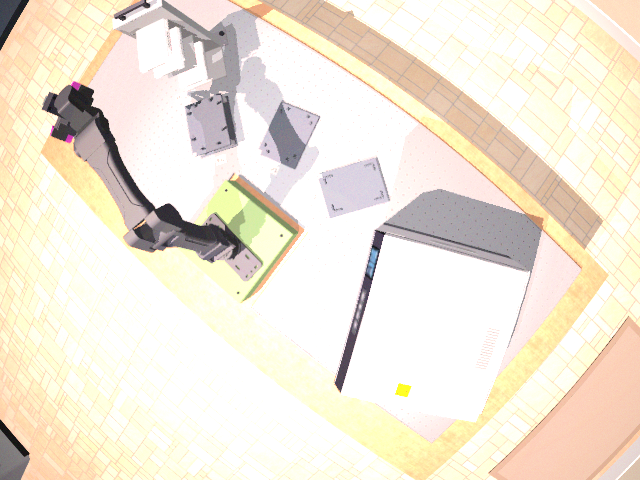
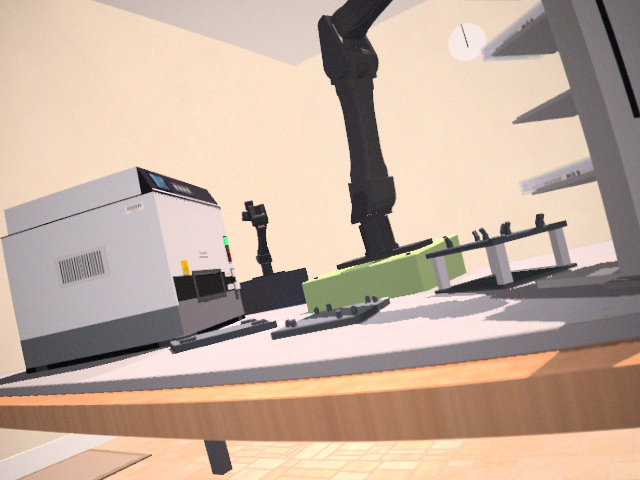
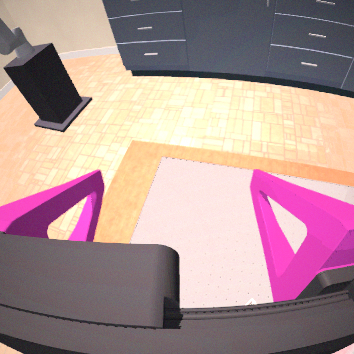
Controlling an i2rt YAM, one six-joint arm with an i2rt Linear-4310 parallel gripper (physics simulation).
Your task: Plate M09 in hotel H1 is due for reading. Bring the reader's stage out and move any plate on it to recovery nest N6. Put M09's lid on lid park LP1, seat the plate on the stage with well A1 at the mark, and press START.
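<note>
My gripper is open and empty, high over the table's left end, beside the hotel. On the hotel's shelves, a lower plate with a label that seems to read M09 and an upper plate show. The reader shows its front door shut; no stage shows outside. Its control panel is along the top front edge. A raised pegged nest, a low pegged plate and a corner-marked plate bear nothing; their labels are unreadable.
The arm stands on a green base between the hotel and the reader. A small dark arm stands behind the reader. Blue-grey cabinets and a black pedestal stand beyond the table's wooden edge.
</note>
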